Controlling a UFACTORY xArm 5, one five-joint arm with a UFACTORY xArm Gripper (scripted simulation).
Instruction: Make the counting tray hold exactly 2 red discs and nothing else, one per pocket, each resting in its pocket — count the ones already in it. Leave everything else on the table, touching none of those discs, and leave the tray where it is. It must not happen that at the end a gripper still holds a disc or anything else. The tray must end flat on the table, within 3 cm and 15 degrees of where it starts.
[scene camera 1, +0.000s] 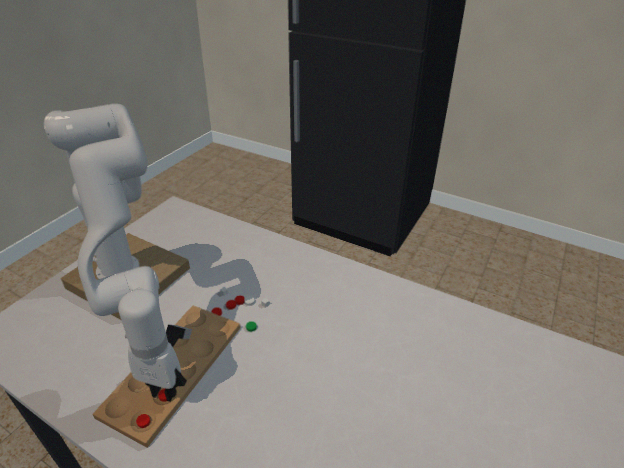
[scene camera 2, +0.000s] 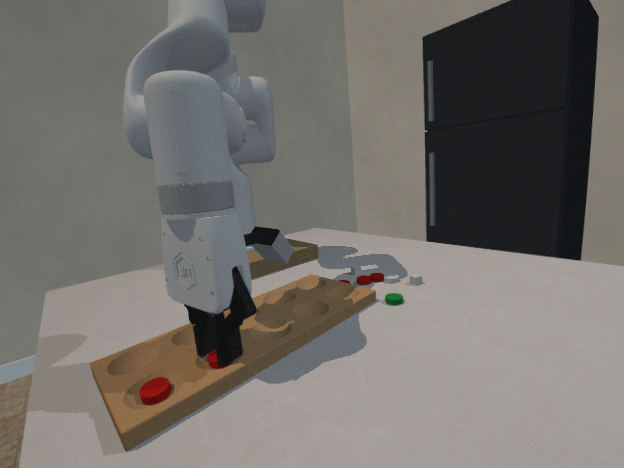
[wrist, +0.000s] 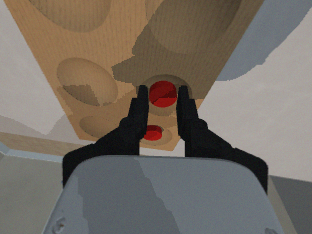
Labels:
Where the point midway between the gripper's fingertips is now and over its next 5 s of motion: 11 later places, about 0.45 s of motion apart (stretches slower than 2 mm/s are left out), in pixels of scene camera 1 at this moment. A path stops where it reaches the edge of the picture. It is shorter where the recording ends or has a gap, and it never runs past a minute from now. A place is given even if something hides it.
My gripper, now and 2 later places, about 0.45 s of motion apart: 164, 394; 161, 386; 155, 368

